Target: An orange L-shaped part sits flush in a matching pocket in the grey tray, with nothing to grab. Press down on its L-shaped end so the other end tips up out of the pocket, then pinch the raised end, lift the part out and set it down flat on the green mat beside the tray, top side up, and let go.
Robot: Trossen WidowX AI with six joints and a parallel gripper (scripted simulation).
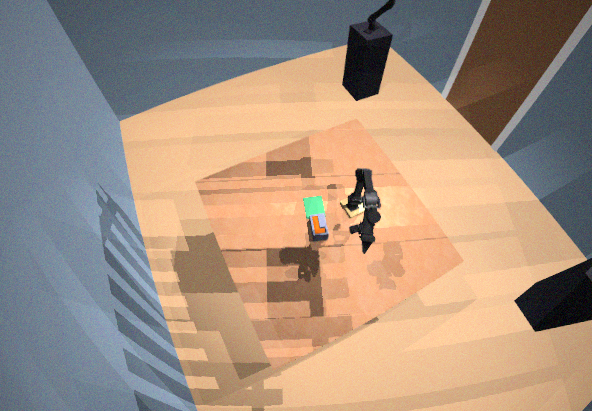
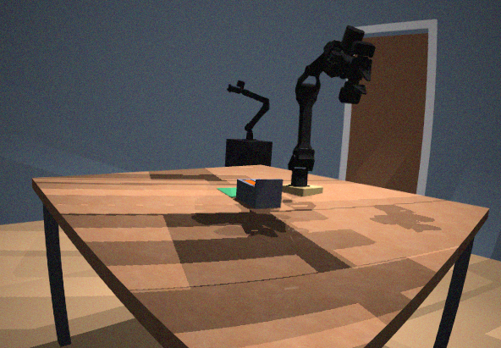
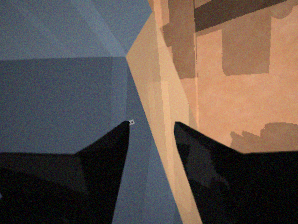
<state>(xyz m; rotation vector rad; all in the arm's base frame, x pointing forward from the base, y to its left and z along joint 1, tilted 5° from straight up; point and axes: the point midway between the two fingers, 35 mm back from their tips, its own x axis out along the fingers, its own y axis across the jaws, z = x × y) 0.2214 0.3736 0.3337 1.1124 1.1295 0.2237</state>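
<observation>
My gripper tip is now 40 mm short of the orange L-shaped part, 330 mm to the left of it and 330 mm above it. Round my gripper tip: green mat 10 mm behind, 490 mm to the right, 390 mm below.
</observation>
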